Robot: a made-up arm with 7 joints. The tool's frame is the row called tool.
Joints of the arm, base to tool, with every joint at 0 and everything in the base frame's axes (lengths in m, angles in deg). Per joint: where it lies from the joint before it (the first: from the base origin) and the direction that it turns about. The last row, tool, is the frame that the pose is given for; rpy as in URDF.
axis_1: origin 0 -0.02 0.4 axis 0.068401 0.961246 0.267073
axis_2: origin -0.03 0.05 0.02 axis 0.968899 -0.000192 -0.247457
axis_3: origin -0.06 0 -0.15 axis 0.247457 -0.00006 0.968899
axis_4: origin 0.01 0.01 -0.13 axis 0.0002 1 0.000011
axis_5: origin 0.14 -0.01 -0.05 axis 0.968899 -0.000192 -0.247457
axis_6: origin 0.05 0.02 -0.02 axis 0.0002 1 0.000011
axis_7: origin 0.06 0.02 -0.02 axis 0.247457 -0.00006 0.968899
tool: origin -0.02 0.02 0 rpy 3.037 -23.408 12.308
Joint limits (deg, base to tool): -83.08..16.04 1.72..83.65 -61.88..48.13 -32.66..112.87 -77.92..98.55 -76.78..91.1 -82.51..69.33
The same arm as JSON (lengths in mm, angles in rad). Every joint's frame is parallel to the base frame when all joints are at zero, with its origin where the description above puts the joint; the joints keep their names.
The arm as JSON. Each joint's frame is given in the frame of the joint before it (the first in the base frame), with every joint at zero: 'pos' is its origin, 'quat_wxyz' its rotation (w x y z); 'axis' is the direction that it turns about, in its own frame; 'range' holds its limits. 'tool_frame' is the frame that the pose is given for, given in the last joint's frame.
{"length_unit": "mm", "angle_unit": "rad", "joints": [
  {"joint": "axis_1", "pos": [0.0, -20.0, 400.0], "quat_wxyz": [1.0, 0.0, 0.0, 0.0], "axis": [0.068403, 0.961235, 0.26711], "range": [-1.45, 0.28]},
  {"joint": "axis_2", "pos": [-30.0, 50.0, 20.0], "quat_wxyz": [1.0, 0.0, 0.0, 0.0], "axis": [0.968889, -0.0002, -0.247497], "range": [0.03, 1.46]},
  {"joint": "axis_3", "pos": [-60.0, 0.0, -150.0], "quat_wxyz": [1.0, 0.0, 0.0, 0.0], "axis": [0.247497, -0.0001, 0.968889], "range": [-1.08, 0.84]},
  {"joint": "axis_4", "pos": [10.0, 10.0, -130.0], "quat_wxyz": [1.0, 0.0, 0.0, 0.0], "axis": [0.0002, 1.0, 0.0], "range": [-0.57, 1.97]},
  {"joint": "axis_5", "pos": [140.0, -10.0, -50.0], "quat_wxyz": [1.0, 0.0, 0.0, 0.0], "axis": [0.968889, -0.0002, -0.247497], "range": [-1.36, 1.72]},
  {"joint": "axis_6", "pos": [50.0, 20.0, -20.0], "quat_wxyz": [1.0, 0.0, 0.0, 0.0], "axis": [0.0002, 1.0, 0.0], "range": [-1.3401, 1.59]},
  {"joint": "axis_7", "pos": [60.0, 20.0, -20.0], "quat_wxyz": [1.0, 0.0, 0.0, 0.0], "axis": [0.247497, -0.0001, 0.968889], "range": [-1.4401, 1.21]}
], "tool_frame": {"pos": [-20.0, 20.0, 0.0], "quat_wxyz": [0.972648, 0.047538, -0.198834, 0.11028]}}

